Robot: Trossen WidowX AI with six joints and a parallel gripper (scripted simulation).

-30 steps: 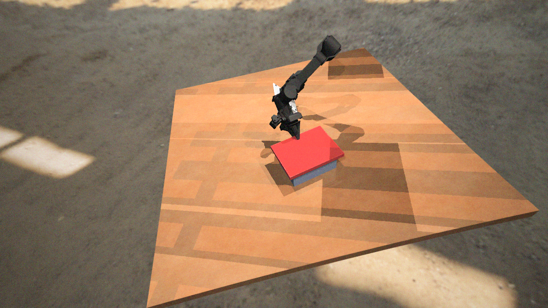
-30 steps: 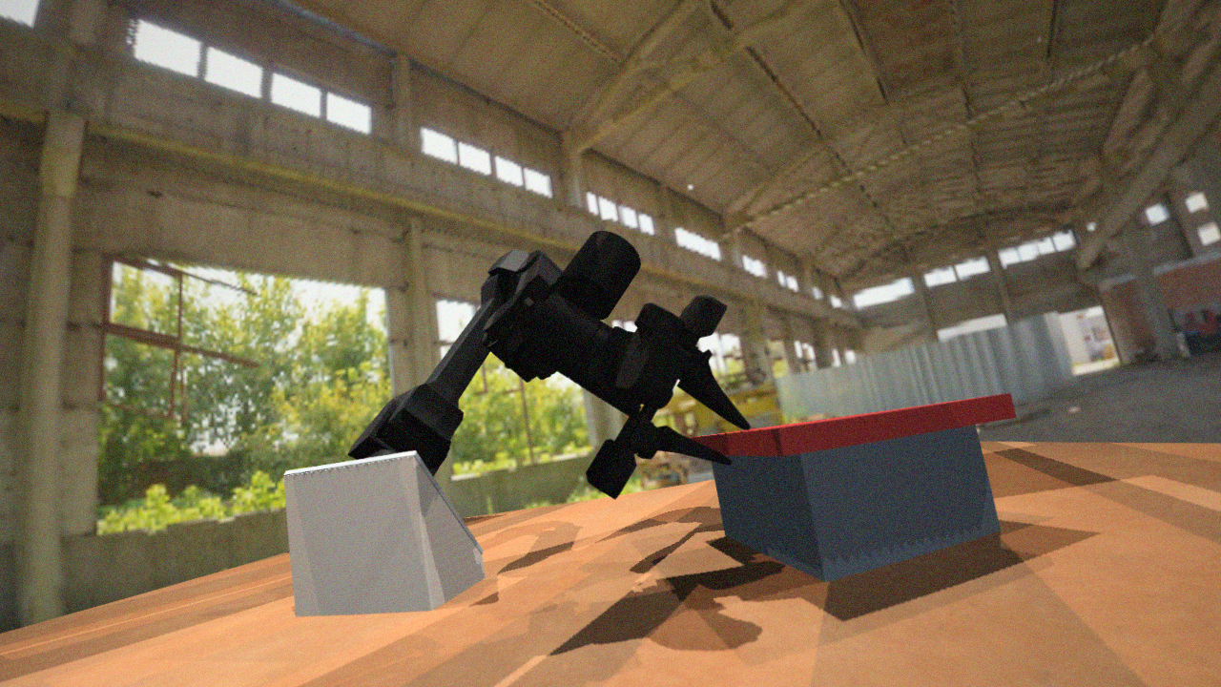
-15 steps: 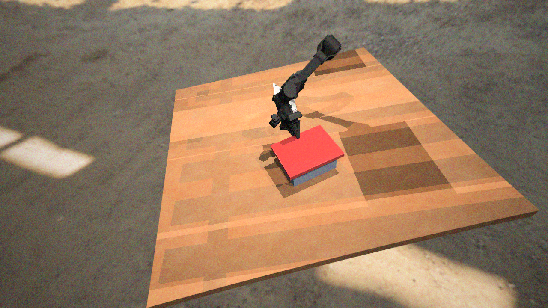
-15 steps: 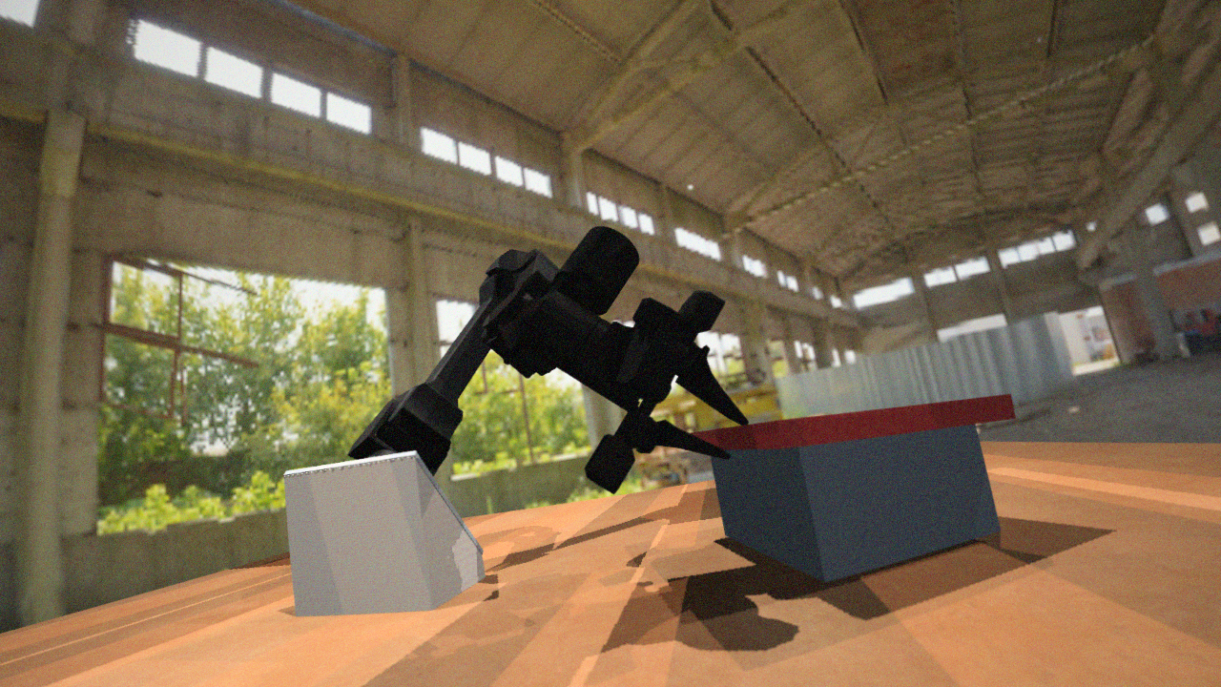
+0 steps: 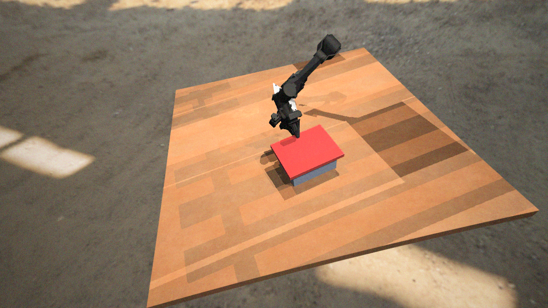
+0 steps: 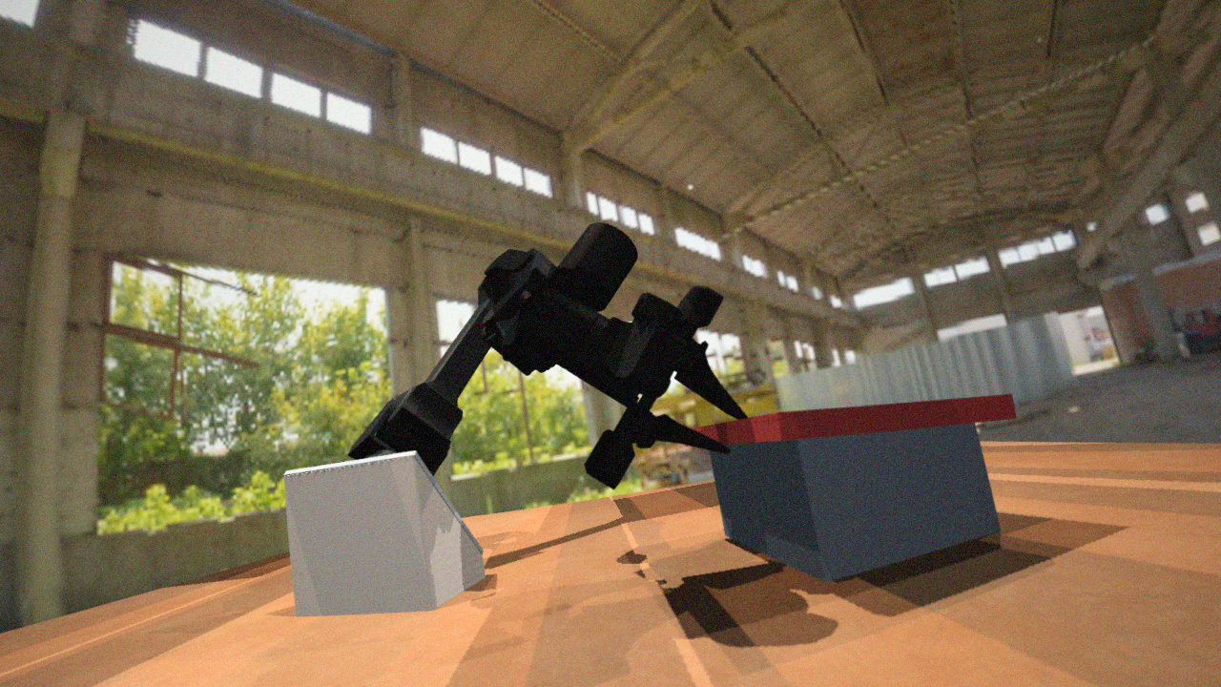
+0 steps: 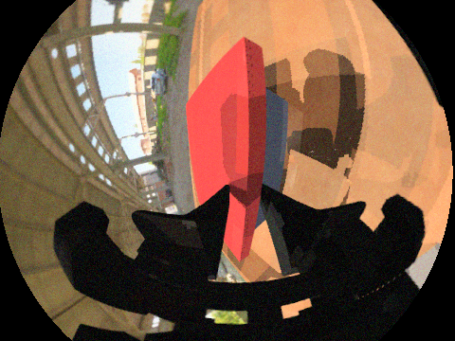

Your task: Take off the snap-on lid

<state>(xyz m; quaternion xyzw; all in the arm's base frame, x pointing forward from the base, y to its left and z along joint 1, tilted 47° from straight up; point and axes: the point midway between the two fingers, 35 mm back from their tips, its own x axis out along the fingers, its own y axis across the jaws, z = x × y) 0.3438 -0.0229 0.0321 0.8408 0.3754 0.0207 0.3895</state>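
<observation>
Now: the red lid 70 mm ahead of my gripper tip and 20 mm to the left of it. The rest, counted from my gripper tip: storage box: 70 mm ahead, 50 mm below, 20 mm to the left.
</observation>
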